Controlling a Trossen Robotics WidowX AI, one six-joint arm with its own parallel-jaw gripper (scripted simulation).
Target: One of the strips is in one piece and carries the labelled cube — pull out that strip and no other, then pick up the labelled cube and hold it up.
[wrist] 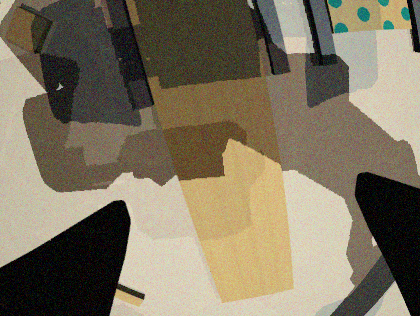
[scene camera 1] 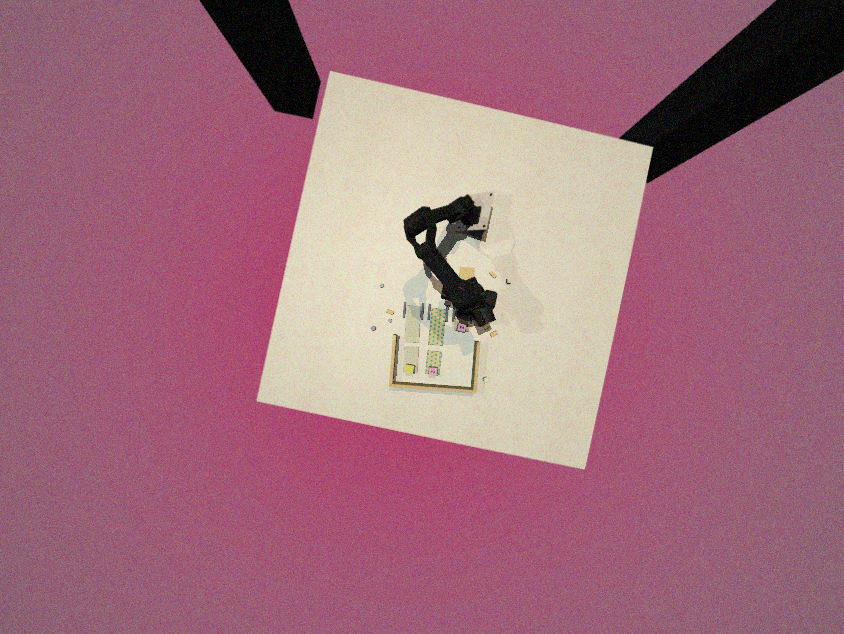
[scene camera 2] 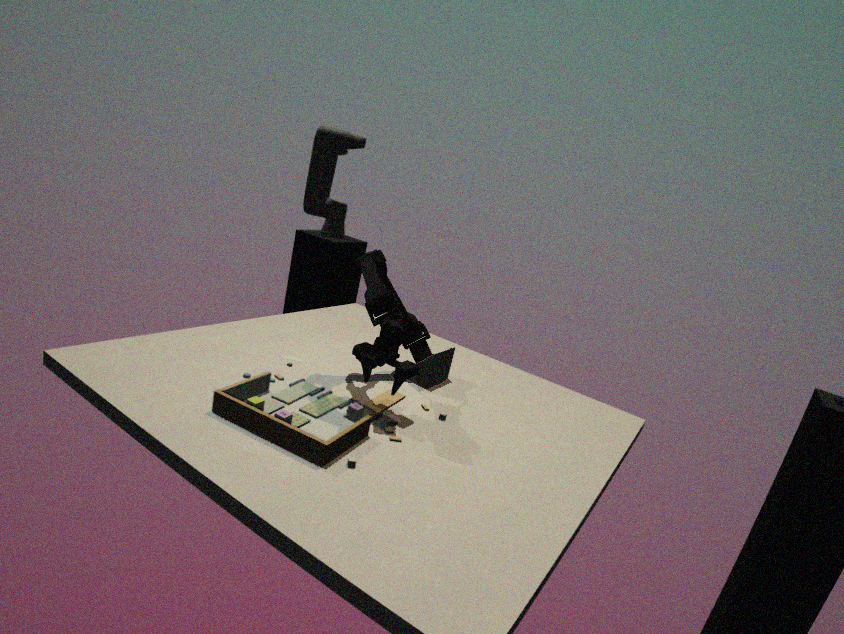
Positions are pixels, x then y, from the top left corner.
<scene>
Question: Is the gripper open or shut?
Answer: Open.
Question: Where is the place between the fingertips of the gripper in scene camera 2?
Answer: At 379, 388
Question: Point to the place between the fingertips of the gripper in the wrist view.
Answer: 245, 200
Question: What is the gripper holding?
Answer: Nothing.
</scene>
